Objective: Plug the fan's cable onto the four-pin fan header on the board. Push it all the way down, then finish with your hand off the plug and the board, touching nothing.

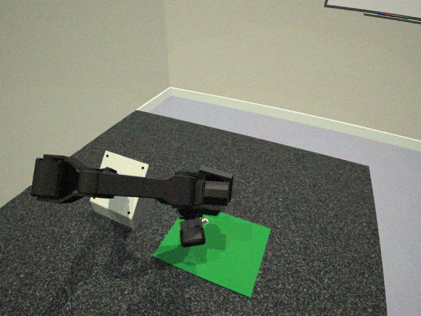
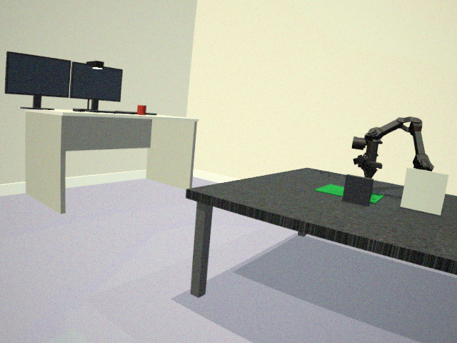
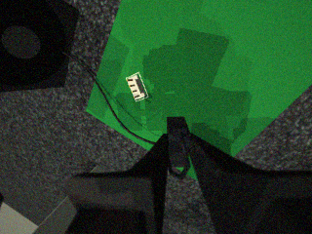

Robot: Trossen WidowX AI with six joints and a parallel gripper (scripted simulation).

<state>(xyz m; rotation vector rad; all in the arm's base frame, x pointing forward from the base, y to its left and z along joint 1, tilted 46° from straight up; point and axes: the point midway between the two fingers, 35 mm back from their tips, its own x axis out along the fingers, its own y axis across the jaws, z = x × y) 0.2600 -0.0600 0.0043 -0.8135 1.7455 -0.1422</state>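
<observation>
My gripper tip is now 70 mm short of the green board, 10 mm to the right of it and 80 mm above it. Round my gripper tip: black fan (10 mm ahead, 200 mm to the left, 10 mm below); then dark plug (10 mm behind).
</observation>
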